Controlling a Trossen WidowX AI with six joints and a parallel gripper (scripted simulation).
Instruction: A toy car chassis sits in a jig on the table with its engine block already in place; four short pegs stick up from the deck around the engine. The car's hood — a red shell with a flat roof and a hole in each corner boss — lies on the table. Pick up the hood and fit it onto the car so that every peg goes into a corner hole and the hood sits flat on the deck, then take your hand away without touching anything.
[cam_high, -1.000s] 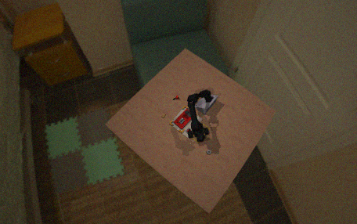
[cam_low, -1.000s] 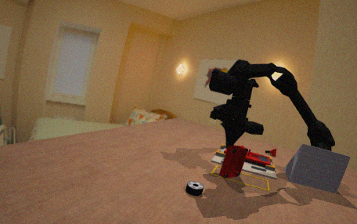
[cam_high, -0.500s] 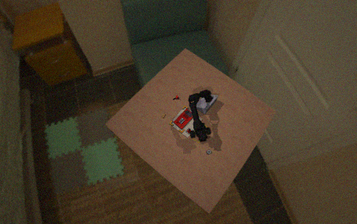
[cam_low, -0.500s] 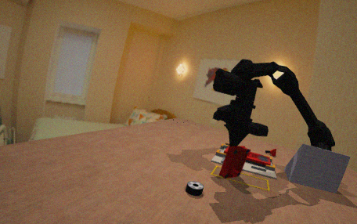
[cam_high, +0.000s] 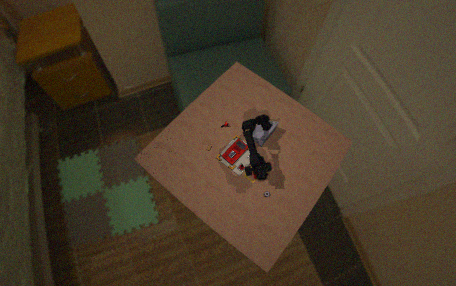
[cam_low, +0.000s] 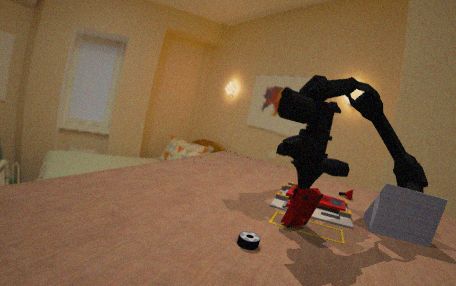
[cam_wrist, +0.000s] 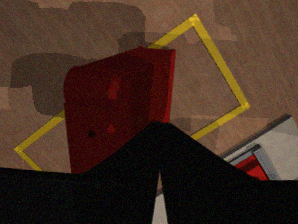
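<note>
Now: gripper tip 30 mm above the red hood and 10 mm past it. The rest, counted from my gripper tip: black wheel (150 mm to the left, 70 mm below, 70 mm ahead).
</note>
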